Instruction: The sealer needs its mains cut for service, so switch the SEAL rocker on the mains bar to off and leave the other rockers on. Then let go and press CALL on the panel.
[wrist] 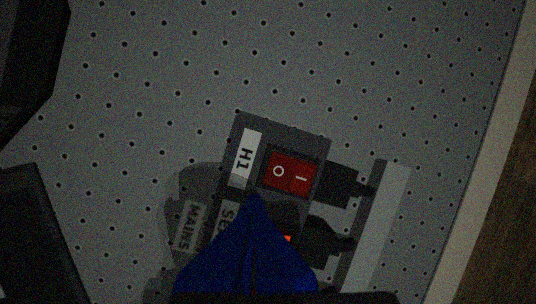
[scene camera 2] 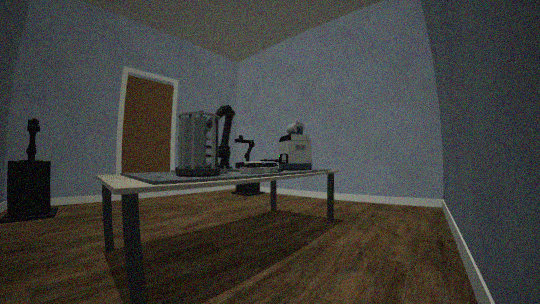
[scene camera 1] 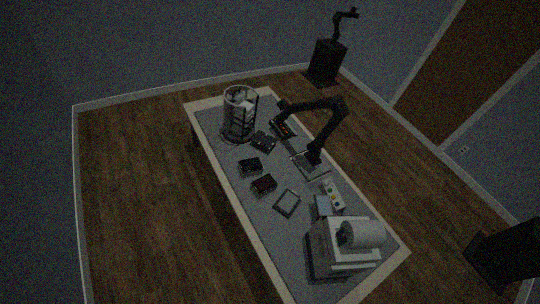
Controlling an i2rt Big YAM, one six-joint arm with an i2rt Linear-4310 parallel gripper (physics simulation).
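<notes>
The mains bar point(scene camera 1: 282, 129) point(wrist: 285, 133) lies on the grey perforated mat near the table's far right edge. In the wrist view its H1 rocker point(wrist: 290, 175) is dark red, with the H1 label beside it. My gripper point(wrist: 255, 201) point(scene camera 1: 275, 120) is shut, and its blue fingers press down on the row below, at the SEAL label point(wrist: 226, 219). A MAINS label point(wrist: 188, 226) sits at the left. The button panel point(scene camera 1: 333, 193) with green, yellow and blue buttons lies further along the table, clear of the gripper.
A cylindrical rack point(scene camera 1: 226, 108) stands at the far end. Three dark boxes point(scene camera 1: 263, 141) point(scene camera 1: 251, 166) point(scene camera 1: 263, 184), a flat tray point(scene camera 1: 287, 202) and a tablet point(scene camera 1: 323, 205) lie along the mat. The sealer with its roll point(scene camera 1: 363, 233) stands at the near end. Black plugs point(wrist: 337, 184) stick out of the bar.
</notes>
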